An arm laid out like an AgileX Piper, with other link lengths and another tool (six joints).
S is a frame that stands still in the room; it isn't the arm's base.
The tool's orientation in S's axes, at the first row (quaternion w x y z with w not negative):
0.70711 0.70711 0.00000 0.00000
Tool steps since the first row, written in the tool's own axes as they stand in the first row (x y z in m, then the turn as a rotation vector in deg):
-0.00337 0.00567 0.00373 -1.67 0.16 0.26
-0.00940 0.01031 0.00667 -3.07 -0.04 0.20
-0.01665 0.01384 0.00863 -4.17 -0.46 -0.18
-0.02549 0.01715 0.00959 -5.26 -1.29 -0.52
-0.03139 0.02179 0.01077 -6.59 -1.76 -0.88
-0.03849 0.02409 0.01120 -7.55 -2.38 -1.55
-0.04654 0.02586 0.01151 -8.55 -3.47 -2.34
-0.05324 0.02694 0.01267 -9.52 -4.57 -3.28
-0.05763 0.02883 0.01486 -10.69 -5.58 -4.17
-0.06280 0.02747 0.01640 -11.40 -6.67 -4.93
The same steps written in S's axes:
-0.00337 -0.00373 0.00567 -1.67 -0.26 0.16
-0.00940 -0.00667 0.01031 -3.07 -0.20 -0.04
-0.01665 -0.00863 0.01384 -4.17 0.18 -0.46
-0.02549 -0.00959 0.01715 -5.26 0.52 -1.29
-0.03139 -0.01077 0.02179 -6.59 0.88 -1.76
-0.03849 -0.01120 0.02409 -7.55 1.55 -2.38
-0.04654 -0.01151 0.02586 -8.55 2.34 -3.47
-0.05324 -0.01267 0.02694 -9.52 3.28 -4.57
-0.05763 -0.01486 0.02883 -10.69 4.17 -5.58
-0.06280 -0.01640 0.02747 -11.40 4.93 -6.67

